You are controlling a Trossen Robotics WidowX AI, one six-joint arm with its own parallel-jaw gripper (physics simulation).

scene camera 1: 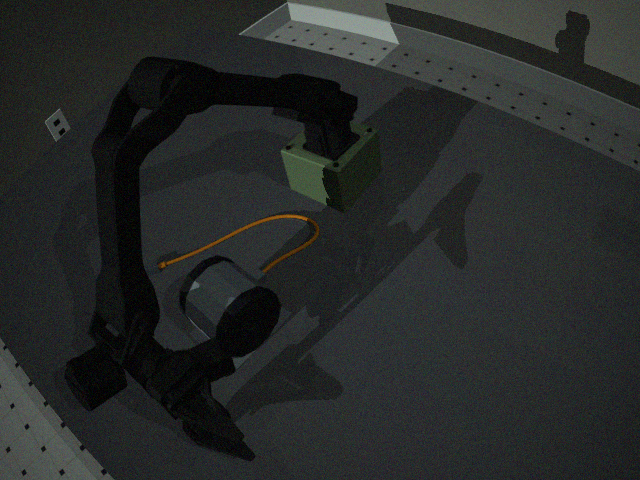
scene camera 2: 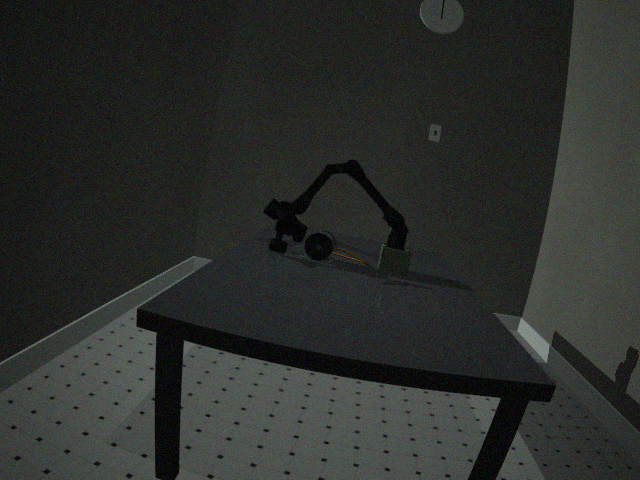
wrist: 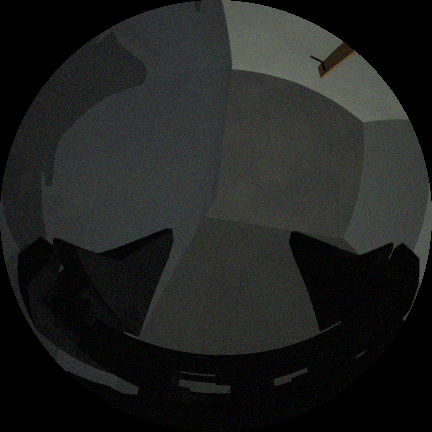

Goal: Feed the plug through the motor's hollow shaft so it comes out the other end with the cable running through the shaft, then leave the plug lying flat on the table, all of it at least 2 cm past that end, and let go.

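Places are measured from the arm's base along level axes (x ahead, y left, z up), in millimetres.
Pixels of known places: gripper, fingertip midpoint: (scene camera 1: 247, 449) (scene camera 2: 277, 232) (wrist: 233, 236); arm's base, link origin: (scene camera 1: 331, 142) (scene camera 2: 395, 248).
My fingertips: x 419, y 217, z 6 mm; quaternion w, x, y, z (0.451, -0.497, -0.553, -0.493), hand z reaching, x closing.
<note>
Ahead of a thing's pixels: the offset from my fingertips to its top centre. "spot": to the spot under its first point. Level surfaces: height alone.
The motor @[173 mm right, 138 mm back, 5 mm up] (scene camera 1: 222, 291) (scene camera 2: 318, 246) lies on its side, a grey cylinder with dark round ends; its shaft opening is too dark to make out. The orange cable (scene camera 1: 227, 237) (scene camera 2: 351, 256) lies in a loop behind it. One cable end has a small wider tip, which looks like the plug @[spot: 346 mm right, 131 mm back, 87 mm down] (scene camera 1: 162, 265), on the table left of the motor and beside the arm. The other end meets a pale patch close to the motor. My gripper (scene camera 1: 247, 448) (wrist: 233, 236) is open and empty, in front of the motor and apart from it. Neither motor nor plug shows in the wrist view.
The green base block (scene camera 1: 307, 173) (scene camera 2: 394, 260) carries the arm behind the cable loop. The arm arches over the left side, its forearm near the plug, and a dark wrist part (scene camera 1: 95, 379) sticks out left. The dark table @[97 mm down] (scene camera 1: 491, 335) (scene camera 2: 320, 310) extends right; its edge shows at lower left.
</note>
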